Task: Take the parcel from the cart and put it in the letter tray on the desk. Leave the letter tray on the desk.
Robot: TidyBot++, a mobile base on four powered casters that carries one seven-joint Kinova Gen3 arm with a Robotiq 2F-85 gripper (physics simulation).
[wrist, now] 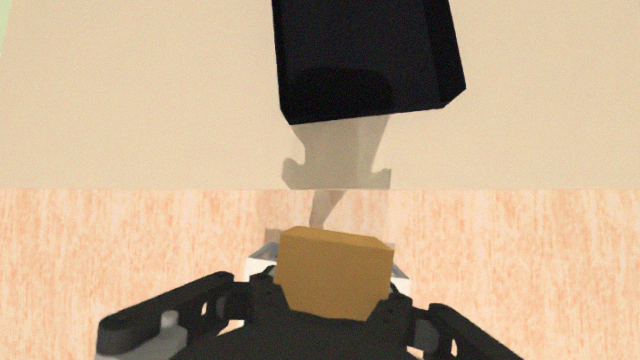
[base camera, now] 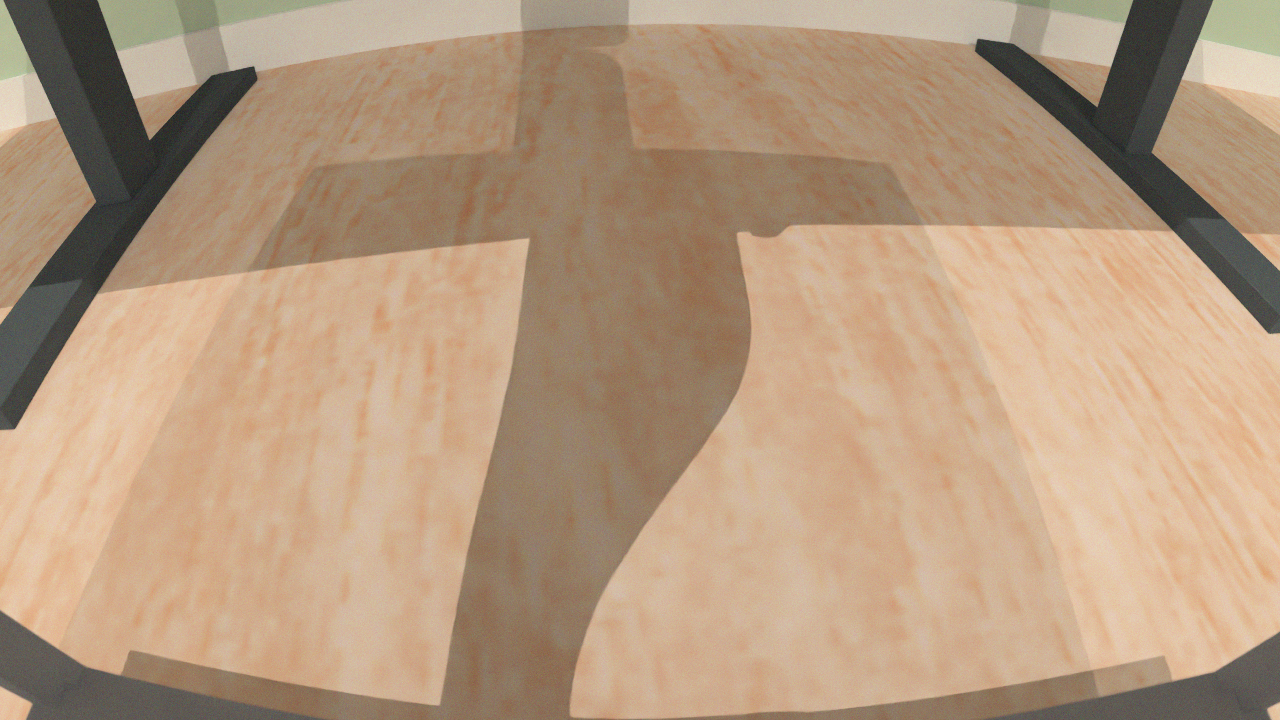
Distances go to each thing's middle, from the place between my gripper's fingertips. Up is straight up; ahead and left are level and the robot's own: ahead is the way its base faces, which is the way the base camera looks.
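The black letter tray (wrist: 329,67) is 370 mm ahead of my hand and 170 mm below it. Brown cardboard parcel (wrist: 331,274): my gripper is 10 mm short of it and 20 mm below it.
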